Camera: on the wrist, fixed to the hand. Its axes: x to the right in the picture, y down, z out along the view.
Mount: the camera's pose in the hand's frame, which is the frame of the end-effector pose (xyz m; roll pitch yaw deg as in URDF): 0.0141 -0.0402 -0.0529 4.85 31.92 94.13
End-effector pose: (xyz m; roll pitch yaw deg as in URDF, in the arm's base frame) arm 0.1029 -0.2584 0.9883 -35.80 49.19 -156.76
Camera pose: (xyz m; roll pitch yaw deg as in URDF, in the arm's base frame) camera 0.0828 -0.1979 0.9650 75.35 33.89 -3.80
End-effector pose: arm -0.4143 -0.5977 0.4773 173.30 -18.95 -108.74
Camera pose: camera -0.3699 -0.6104 0.5271 -151.32 -34.77 142.78
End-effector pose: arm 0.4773 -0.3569 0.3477 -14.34 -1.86 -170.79
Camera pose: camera 0.4537 -0.3080 0.3069 3.64 46.35 -77.66
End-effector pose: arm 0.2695 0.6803 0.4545 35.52 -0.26 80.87
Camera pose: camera 0.2737 0.6942 0.3882 2.19 -3.51 174.40
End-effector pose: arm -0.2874 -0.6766 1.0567 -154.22 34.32 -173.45
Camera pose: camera -0.3339 -0.6952 1.1025 148.50 -7.10 97.15
